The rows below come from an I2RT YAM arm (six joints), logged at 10 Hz.
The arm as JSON. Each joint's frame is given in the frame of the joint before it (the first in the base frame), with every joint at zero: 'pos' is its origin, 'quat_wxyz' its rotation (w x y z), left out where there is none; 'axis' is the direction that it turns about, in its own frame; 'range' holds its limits. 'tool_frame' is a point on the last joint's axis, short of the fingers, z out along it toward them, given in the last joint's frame.
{
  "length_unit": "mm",
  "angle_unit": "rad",
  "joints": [
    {
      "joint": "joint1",
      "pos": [
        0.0,
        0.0,
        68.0
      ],
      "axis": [
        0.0,
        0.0,
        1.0
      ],
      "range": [
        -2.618,
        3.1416
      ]
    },
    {
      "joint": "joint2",
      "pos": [
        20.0,
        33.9,
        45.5
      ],
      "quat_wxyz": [
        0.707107,
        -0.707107,
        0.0,
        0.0
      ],
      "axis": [
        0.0,
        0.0,
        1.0
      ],
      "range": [
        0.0,
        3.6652
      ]
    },
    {
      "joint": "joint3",
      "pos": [
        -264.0,
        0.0,
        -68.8
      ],
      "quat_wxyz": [
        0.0,
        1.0,
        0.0,
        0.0
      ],
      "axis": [
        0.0,
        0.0,
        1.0
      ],
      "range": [
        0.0,
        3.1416
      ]
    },
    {
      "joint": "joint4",
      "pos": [
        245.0,
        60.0,
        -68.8
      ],
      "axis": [
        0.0,
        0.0,
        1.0
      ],
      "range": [
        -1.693,
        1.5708
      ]
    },
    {
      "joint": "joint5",
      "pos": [
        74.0,
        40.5,
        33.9
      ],
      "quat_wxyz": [
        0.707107,
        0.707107,
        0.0,
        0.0
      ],
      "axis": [
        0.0,
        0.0,
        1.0
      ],
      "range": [
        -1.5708,
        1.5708
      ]
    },
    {
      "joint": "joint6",
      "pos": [
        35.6,
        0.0,
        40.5
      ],
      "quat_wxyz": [
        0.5,
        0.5,
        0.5,
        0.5
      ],
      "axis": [
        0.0,
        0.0,
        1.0
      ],
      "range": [
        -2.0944,
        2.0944
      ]
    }
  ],
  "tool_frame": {
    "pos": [
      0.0,
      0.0,
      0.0
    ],
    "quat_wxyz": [
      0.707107,
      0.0,
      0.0,
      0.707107
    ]
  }
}
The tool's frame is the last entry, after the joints.
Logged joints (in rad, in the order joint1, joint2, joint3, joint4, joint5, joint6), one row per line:
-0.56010, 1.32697, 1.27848, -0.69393, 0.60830, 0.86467
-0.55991, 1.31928, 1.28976, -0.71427, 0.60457, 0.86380
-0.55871, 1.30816, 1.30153, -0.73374, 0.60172, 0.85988
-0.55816, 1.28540, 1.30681, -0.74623, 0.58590, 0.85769
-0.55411, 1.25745, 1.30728, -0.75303, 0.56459, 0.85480
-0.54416, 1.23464, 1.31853, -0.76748, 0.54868, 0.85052
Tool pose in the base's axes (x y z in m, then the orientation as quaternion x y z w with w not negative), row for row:
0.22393, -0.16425, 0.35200, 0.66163, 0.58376, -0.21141, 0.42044
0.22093, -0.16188, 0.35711, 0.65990, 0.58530, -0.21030, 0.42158
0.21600, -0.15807, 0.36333, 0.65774, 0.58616, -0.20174, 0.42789
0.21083, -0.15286, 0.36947, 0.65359, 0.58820, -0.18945, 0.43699
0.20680, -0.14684, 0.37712, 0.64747, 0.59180, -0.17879, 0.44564
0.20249, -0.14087, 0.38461, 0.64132, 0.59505, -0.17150, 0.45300
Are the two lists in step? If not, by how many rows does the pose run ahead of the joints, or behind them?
The pose runs 1 row ahead of the joints: the pose in row i belongs to the joints in row i + 1.
